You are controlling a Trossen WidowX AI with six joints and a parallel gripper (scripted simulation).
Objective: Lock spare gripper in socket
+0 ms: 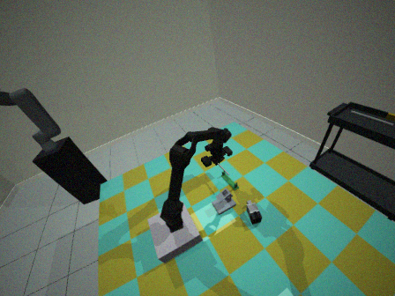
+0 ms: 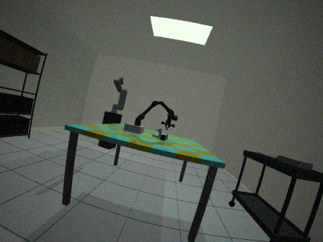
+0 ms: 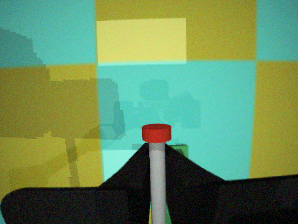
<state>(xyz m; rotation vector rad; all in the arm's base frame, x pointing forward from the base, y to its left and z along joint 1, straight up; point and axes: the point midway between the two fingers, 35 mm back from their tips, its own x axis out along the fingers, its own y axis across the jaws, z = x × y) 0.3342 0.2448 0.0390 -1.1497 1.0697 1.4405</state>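
Now: gripper tip 90 mm to the left of the green stand, 70 mm above it and 40 mm short of it. Also, from my gripper tip: socket: 210 mm to the right, 50 mm behind, 40 mm below; then spare gripper: 330 mm to the right, 60 mm below, 40 mm ahead.
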